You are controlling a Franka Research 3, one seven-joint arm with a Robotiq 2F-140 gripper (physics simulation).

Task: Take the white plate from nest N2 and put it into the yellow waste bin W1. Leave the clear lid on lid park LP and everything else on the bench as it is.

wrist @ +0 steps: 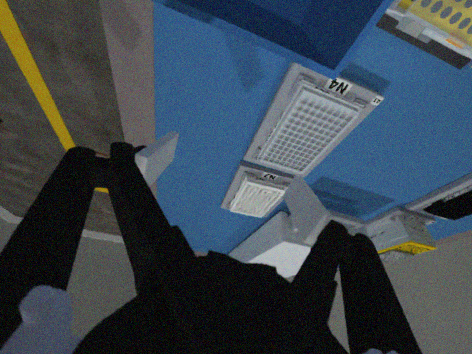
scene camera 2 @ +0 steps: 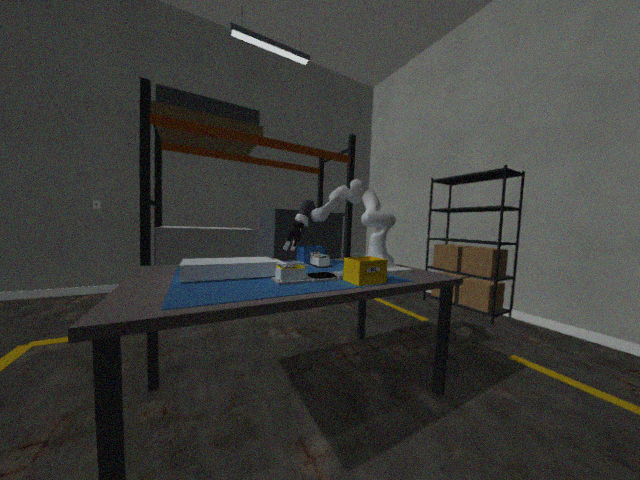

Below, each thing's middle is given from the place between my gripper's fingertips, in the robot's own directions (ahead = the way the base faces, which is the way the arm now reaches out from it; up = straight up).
Labels:
The white plate [wrist: 255, 196] lies 16 cm ahead of my hand, 10 cm to the left of it and 8 cm below it. The rest, counted from my hand: yellow-topped box [wrist: 400, 239] 13 cm ahead, 48 cm to the left, 6 cm below.

